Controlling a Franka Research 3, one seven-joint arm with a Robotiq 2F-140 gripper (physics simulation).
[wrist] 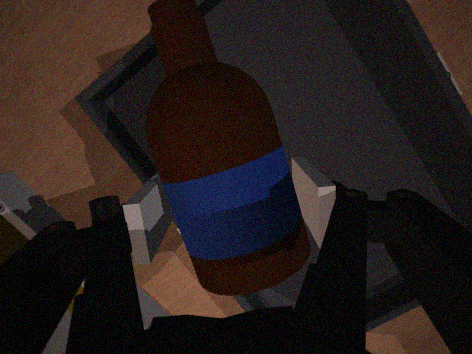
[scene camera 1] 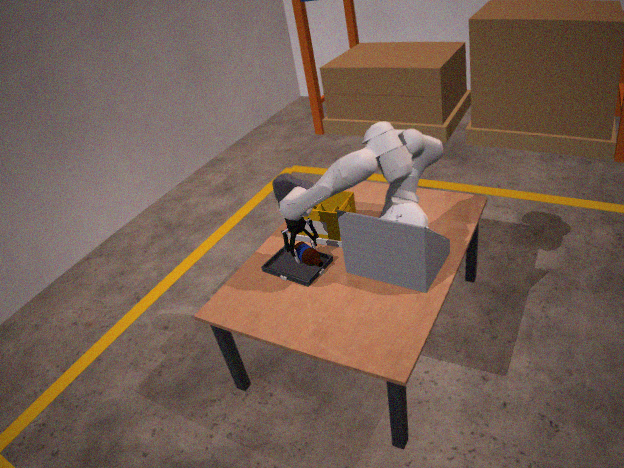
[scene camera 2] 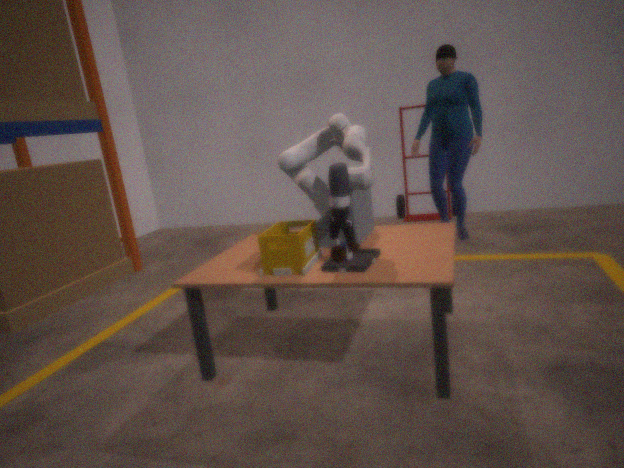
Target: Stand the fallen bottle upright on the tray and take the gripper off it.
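The brown bottle [scene camera 1: 309, 256] [wrist: 215, 130] with a blue label lies on its side on the dark tray [scene camera 1: 287, 270] [scene camera 2: 370, 255] [wrist: 320, 75]. In scene camera 1 its neck points right, towards the tray's edge; in the wrist view the neck points up and reaches over the rim. My gripper [scene camera 1: 304, 250] [wrist: 232, 184] is shut on the bottle, with one pale pad on each side of the blue label near the base. In scene camera 2 the fingers are dark and blurred and hide much of the bottle.
A yellow crate [scene camera 1: 343, 202] [scene camera 2: 282, 254] stands beside the tray, with a pale rail between them. A large grey box-like panel [scene camera 1: 388, 251] [scene camera 2: 363, 214] stands on the table near the arm's base. A person [scene camera 2: 447, 108] stands behind the table by a red hand truck [scene camera 2: 402, 136].
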